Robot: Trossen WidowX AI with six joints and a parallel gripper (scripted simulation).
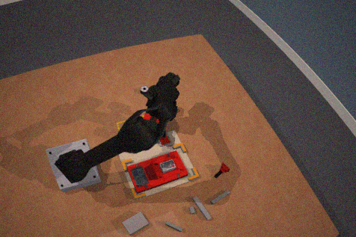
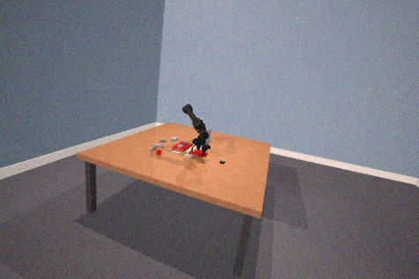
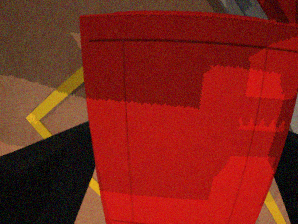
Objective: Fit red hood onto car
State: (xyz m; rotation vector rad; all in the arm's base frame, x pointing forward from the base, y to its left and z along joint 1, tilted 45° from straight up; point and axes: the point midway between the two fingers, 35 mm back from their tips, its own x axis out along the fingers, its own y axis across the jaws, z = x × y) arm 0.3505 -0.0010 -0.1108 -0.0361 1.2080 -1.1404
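My gripper tip is now 190 mm to the left of the grey engine block and 40 mm past it. The rest, counted from my gripper tip: red hood 10 mm above.
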